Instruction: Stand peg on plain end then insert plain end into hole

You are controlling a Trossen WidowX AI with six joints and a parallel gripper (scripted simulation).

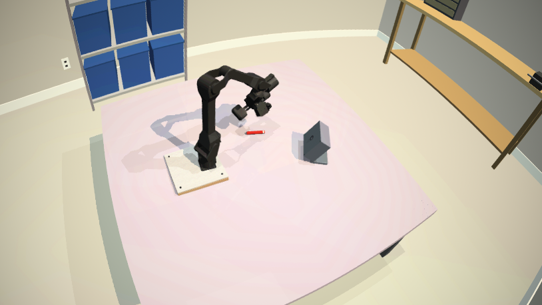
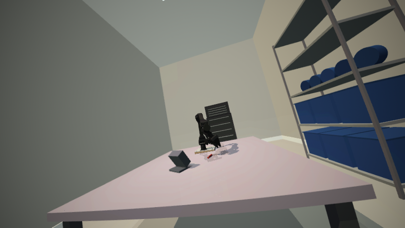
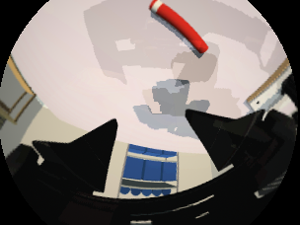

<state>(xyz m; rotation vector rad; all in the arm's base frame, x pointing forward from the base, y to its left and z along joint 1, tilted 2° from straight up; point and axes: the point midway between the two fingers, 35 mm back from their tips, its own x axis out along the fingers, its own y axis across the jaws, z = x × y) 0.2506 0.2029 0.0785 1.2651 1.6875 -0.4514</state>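
Right now the red peg is 3 cm ahead of my gripper tip, 10 cm to the right of it and 6 cm below it. From my gripper tip the other things lie so: grey sloped panel 21 cm ahead, 28 cm to the right.
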